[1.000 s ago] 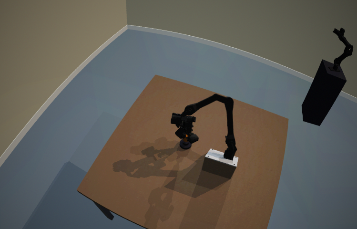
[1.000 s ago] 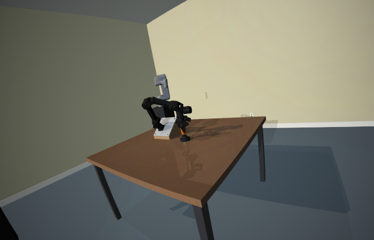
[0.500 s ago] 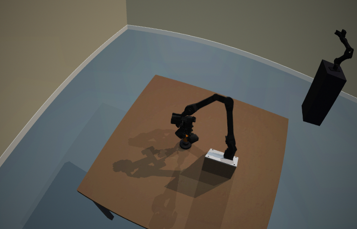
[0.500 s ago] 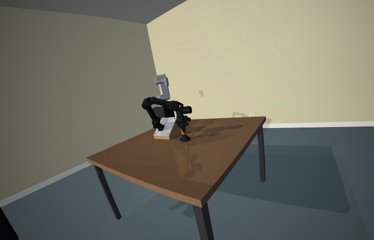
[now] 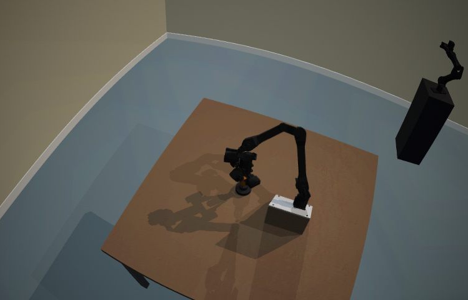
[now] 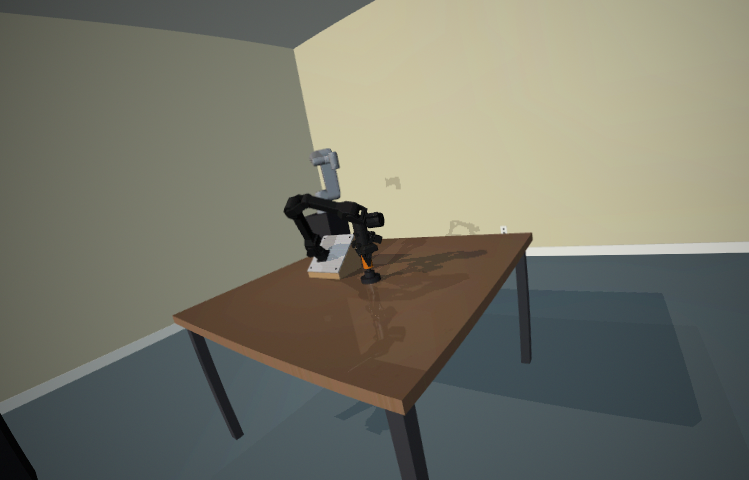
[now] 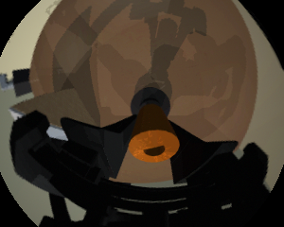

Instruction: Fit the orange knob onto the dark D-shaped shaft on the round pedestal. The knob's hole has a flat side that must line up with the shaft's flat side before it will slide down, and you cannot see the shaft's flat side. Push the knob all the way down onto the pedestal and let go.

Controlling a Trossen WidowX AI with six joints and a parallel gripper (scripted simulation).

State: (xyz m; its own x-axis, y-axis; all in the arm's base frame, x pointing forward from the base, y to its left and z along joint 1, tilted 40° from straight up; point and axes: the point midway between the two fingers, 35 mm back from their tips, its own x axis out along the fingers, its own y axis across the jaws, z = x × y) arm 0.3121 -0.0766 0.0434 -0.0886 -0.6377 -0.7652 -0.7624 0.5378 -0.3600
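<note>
My gripper tip is now 20 mm below the orange knob. The rest, counted from my gripper tip: round pedestal (40 mm below).
</note>
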